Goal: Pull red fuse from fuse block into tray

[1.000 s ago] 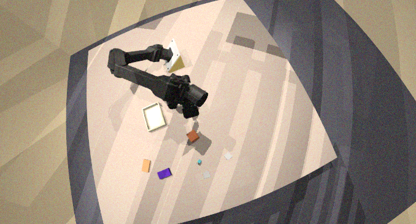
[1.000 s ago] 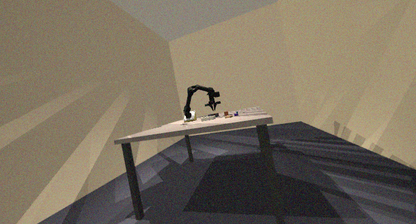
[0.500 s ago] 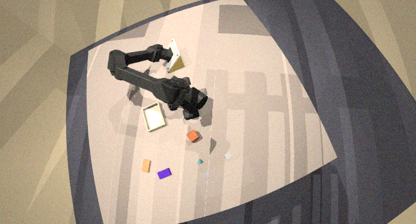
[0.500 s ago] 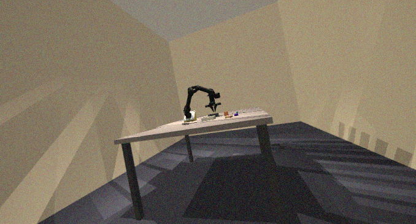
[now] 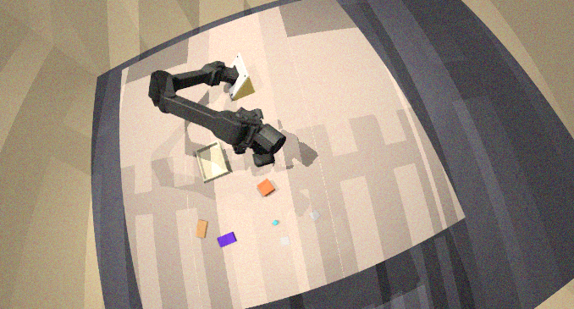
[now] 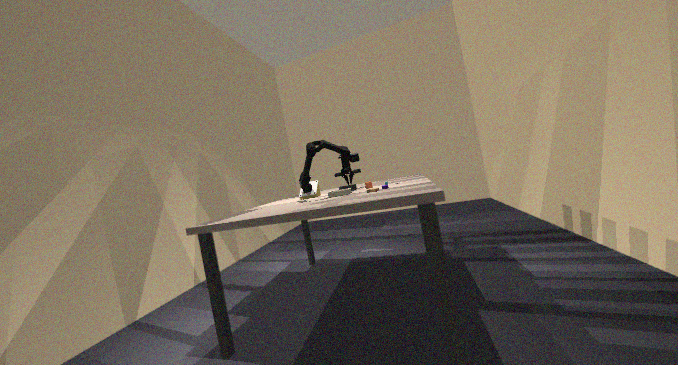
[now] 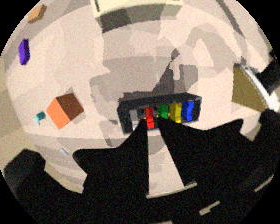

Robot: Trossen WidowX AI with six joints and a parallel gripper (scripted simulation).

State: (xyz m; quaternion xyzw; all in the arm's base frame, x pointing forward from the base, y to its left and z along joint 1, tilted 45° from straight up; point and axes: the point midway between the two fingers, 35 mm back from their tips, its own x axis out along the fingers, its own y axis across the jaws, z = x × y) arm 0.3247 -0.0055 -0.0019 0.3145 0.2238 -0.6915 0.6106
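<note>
Now: the red fuse 2 cm below my gripper tip. From my gripper tip the other things lie so: cream tray: 4 cm behind, 21 cm to the right, 4 cm below.
</note>
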